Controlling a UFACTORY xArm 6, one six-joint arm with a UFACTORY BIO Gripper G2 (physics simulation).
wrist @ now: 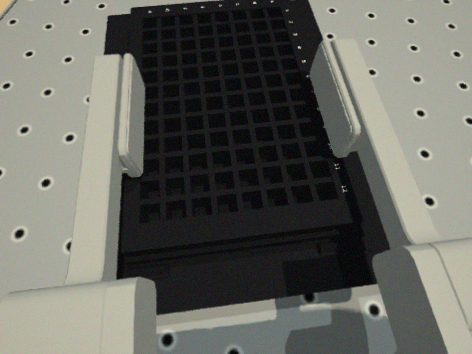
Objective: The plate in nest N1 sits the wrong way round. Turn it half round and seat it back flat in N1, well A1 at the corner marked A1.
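The black well plate lies in the black nest N1, long side running away from the camera. It looks about flat, but one view does not settle this. Its small row letters run along the far edge. Its numbers run down the right side, with 11 and 12 near the lower right, so its well A1 is at the far right. My gripper is shut and empty. Its two pads stand over the plate's long side margins and cover parts of them. The nest's near left corner is hidden behind the gripper, and its A1 mark does not show.
A light grey board with rows of holes lies around and under the nest. A small piece of wooden surface shows at the far left corner. Shadows fall on the board at the near side of the nest.
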